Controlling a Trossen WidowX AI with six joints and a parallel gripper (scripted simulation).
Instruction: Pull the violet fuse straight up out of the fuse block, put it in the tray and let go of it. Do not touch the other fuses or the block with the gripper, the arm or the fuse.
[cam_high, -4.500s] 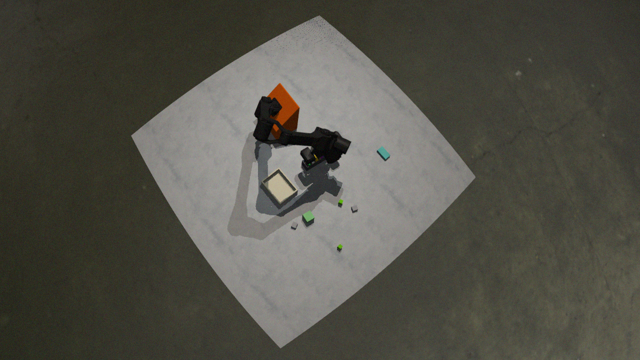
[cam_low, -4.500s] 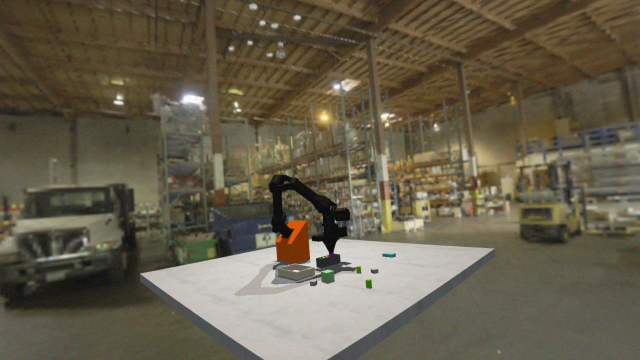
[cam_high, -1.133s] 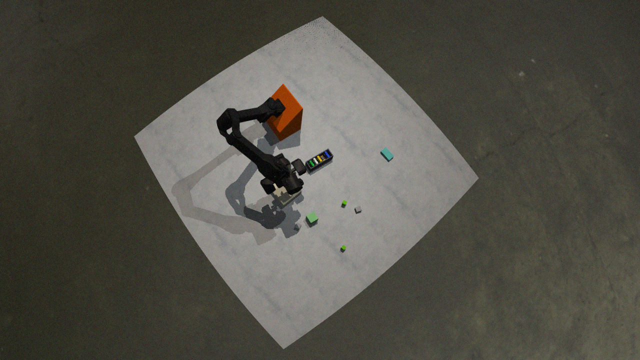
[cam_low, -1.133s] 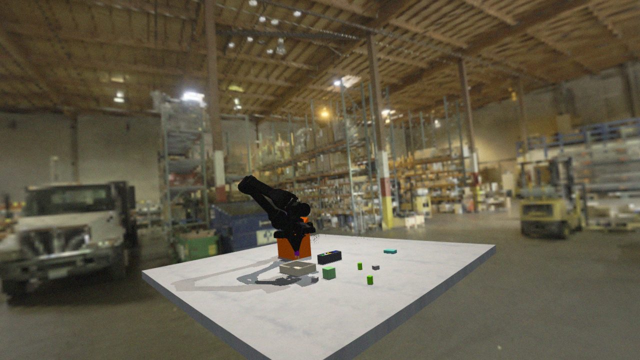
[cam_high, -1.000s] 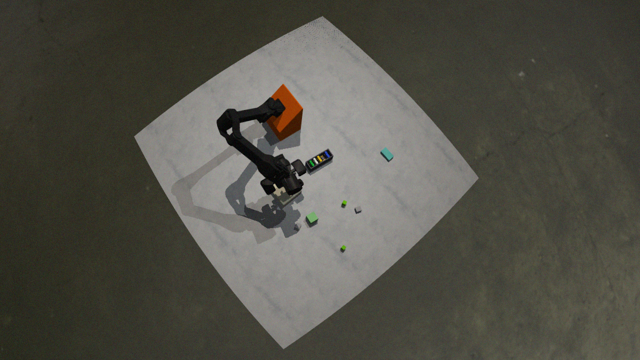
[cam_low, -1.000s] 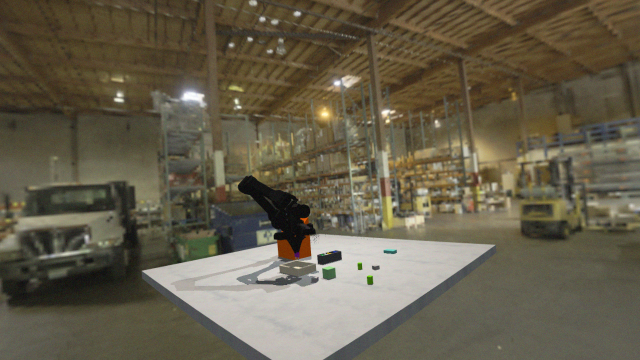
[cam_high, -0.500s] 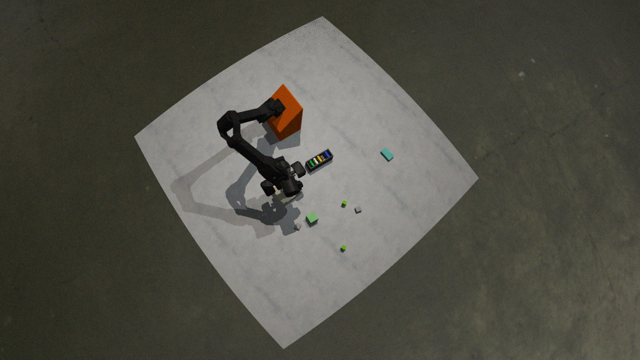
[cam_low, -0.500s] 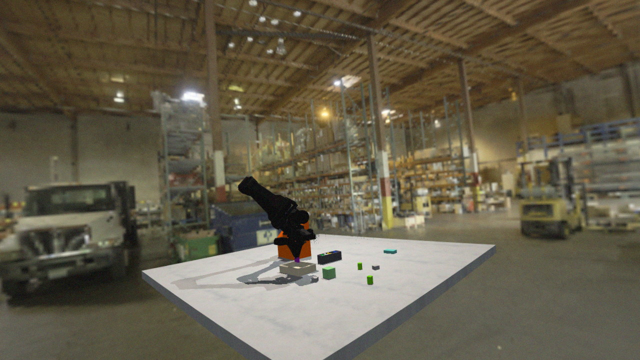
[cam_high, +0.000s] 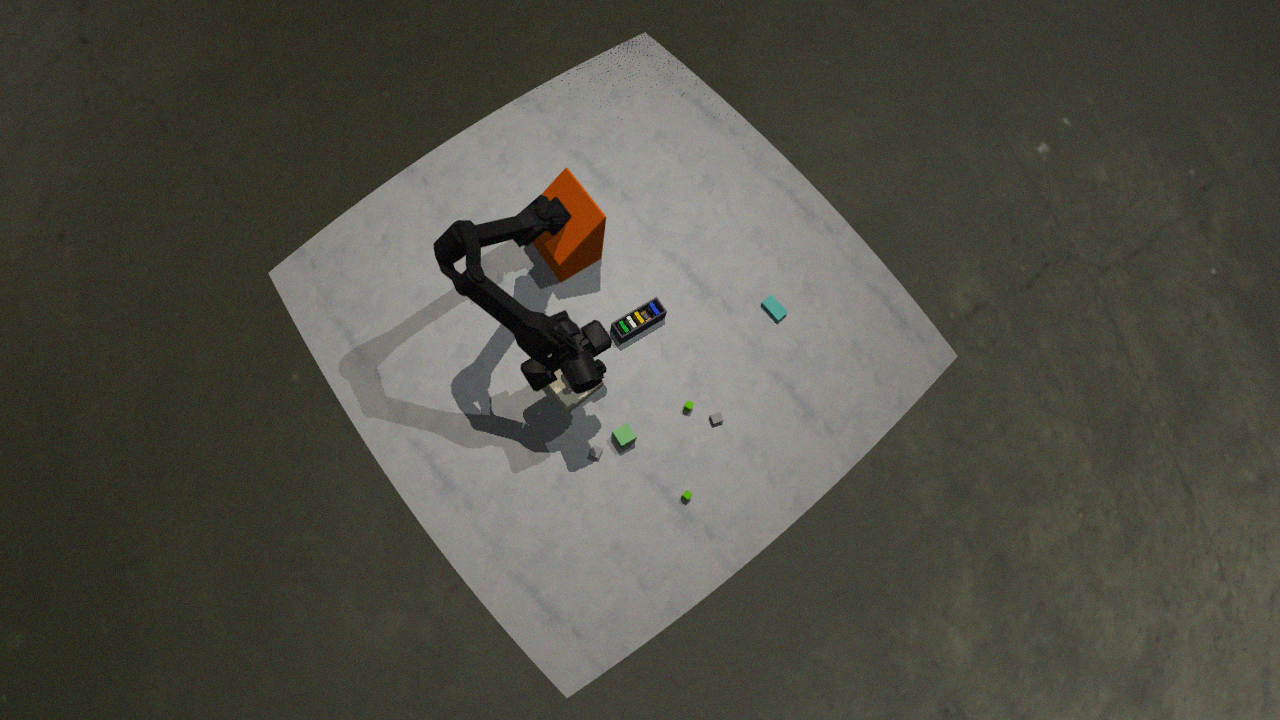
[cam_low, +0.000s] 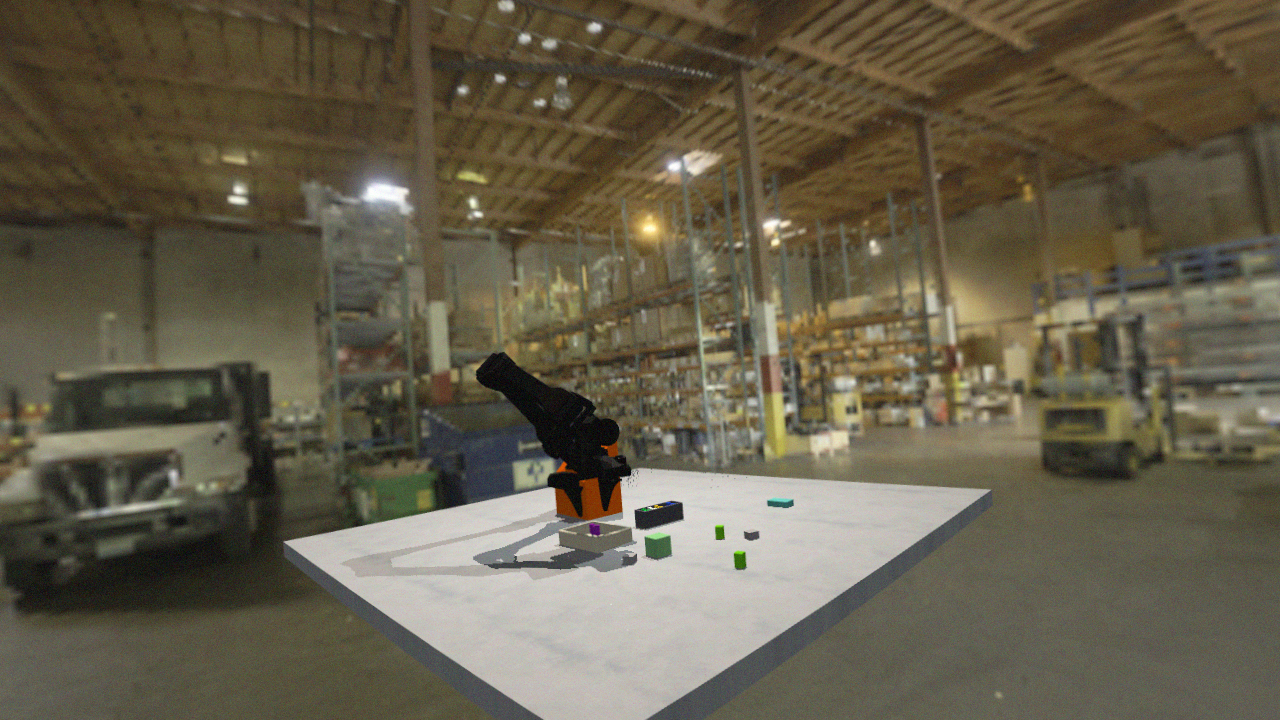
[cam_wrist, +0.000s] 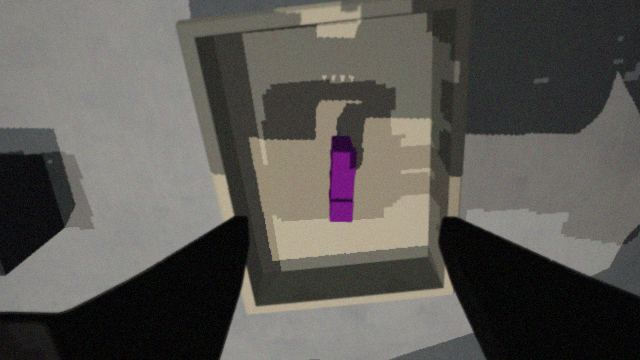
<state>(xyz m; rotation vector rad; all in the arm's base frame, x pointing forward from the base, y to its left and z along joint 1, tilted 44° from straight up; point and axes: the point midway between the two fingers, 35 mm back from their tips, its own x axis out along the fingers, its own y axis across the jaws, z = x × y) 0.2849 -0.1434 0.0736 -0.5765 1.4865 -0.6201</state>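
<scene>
My gripper tip is 4 cm above the violet fuse. Also, from my gripper tip: beige tray 6 cm below; then green cube 18 cm ahead, 5 cm below, 3 cm to the left; then teal block 49 cm to the left, 13 cm ahead, 6 cm below.
</scene>
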